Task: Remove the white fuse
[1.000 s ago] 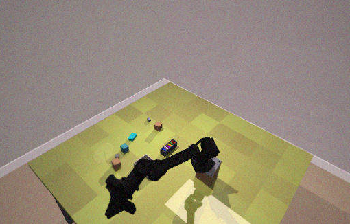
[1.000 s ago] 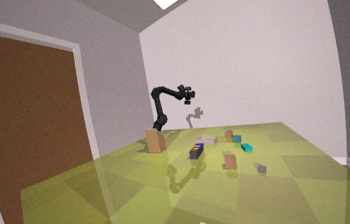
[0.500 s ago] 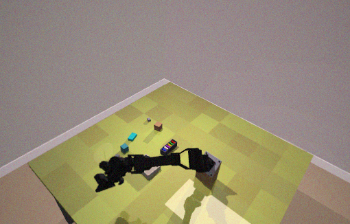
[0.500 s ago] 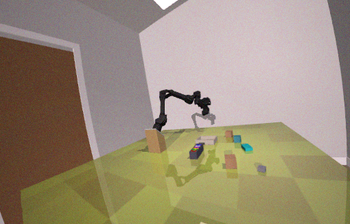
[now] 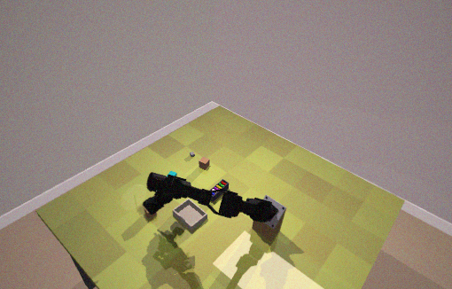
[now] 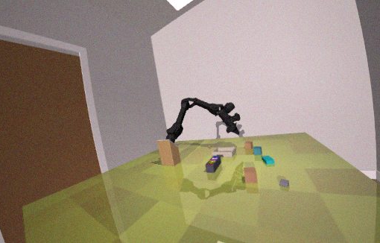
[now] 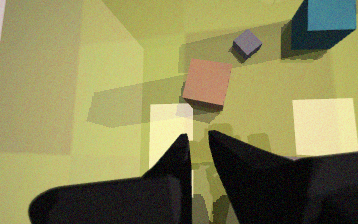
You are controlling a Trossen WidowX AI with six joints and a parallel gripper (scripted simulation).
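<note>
My gripper tip is now 30 cm to the left of the white fuse, 8 cm above it and 6 cm past it. The rest, counted from my gripper tip: tray 13 cm to the right, 10 cm below, 8 cm behind.
</note>
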